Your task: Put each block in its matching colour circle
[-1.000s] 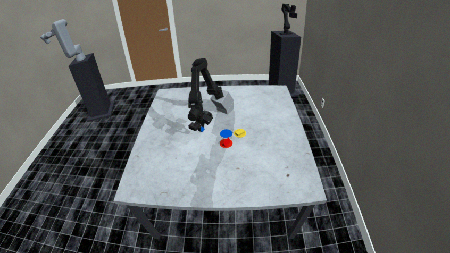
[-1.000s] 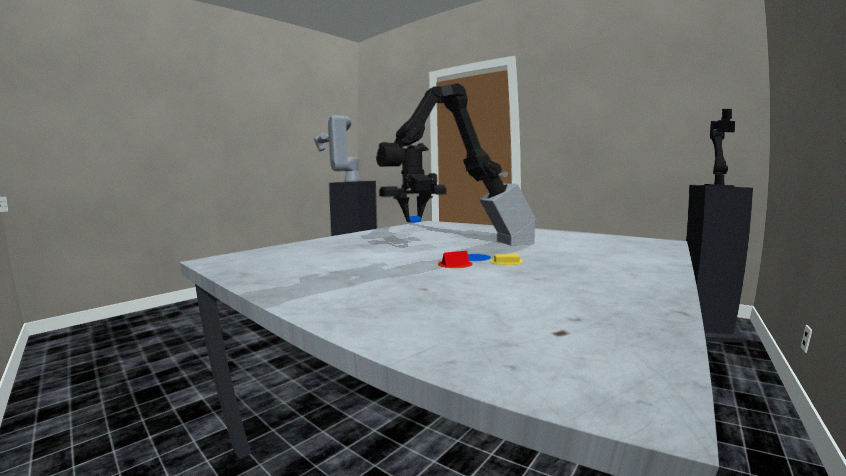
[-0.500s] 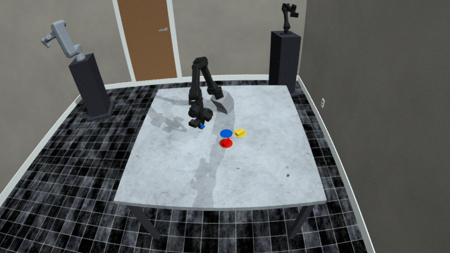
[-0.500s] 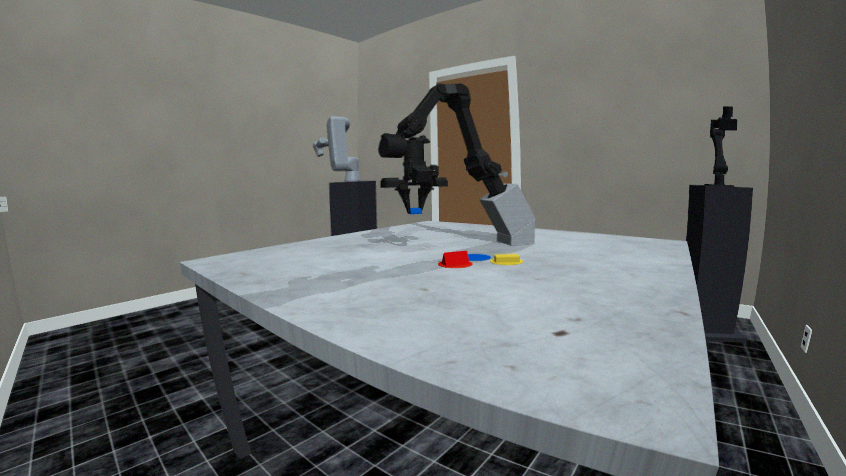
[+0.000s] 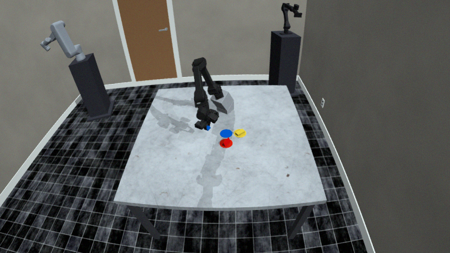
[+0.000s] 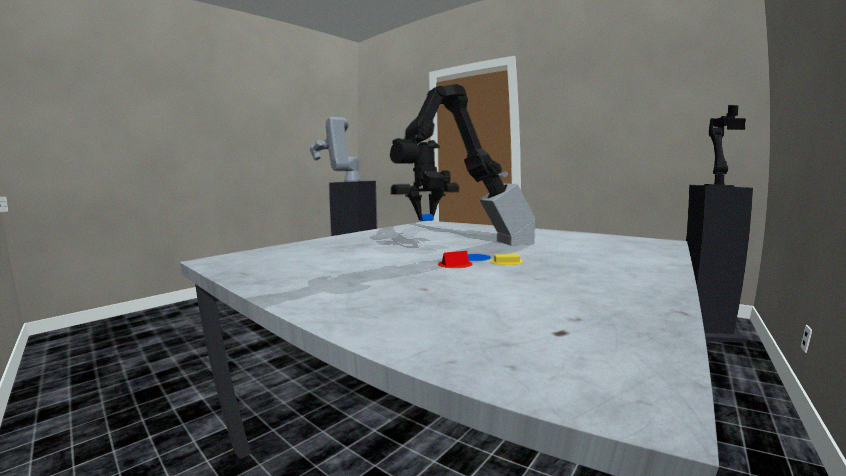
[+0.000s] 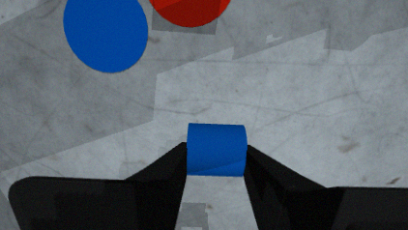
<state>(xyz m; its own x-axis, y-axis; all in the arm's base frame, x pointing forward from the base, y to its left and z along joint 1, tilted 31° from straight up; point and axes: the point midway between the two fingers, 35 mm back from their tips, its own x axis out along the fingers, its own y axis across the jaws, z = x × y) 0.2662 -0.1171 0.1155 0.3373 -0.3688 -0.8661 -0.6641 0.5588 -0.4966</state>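
The blue circle is 3 cm behind my hand, 14 cm to the left of it and 14 cm below it. Also, from my hand: small blue block: 3 cm below; red block: 7 cm ahead, 11 cm to the left, 13 cm below; red circle: 7 cm ahead, 11 cm to the left, 14 cm below.
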